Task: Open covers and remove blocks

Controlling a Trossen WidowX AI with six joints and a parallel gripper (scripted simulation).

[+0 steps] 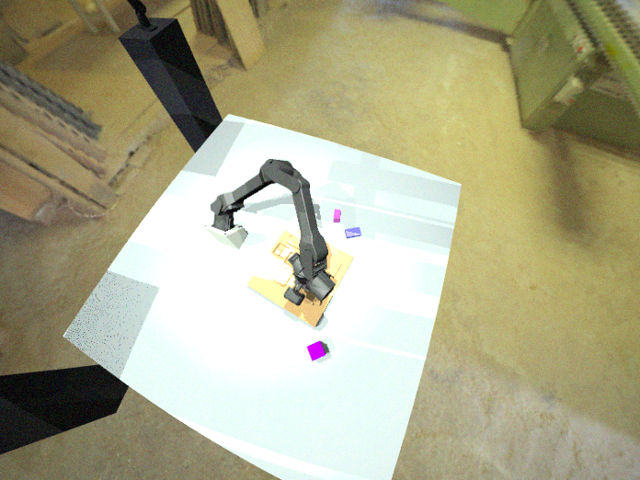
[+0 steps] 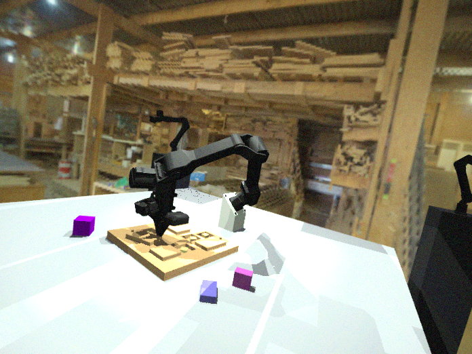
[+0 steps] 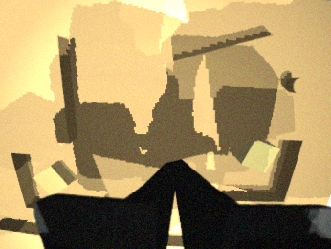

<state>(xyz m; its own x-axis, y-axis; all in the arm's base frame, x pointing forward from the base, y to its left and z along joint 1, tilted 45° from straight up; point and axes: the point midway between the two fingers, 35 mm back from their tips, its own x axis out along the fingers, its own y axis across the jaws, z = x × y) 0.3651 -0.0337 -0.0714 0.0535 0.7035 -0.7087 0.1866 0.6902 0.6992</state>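
The tan puzzle board is 50 mm to the left of my gripper tip and 30 mm behind it. From my gripper tip the other things lie so: pink block: 300 mm to the left, 20 mm ahead; purple block: 210 mm to the right, 110 mm ahead; lavender block: 250 mm to the left, 100 mm ahead, 20 mm below.
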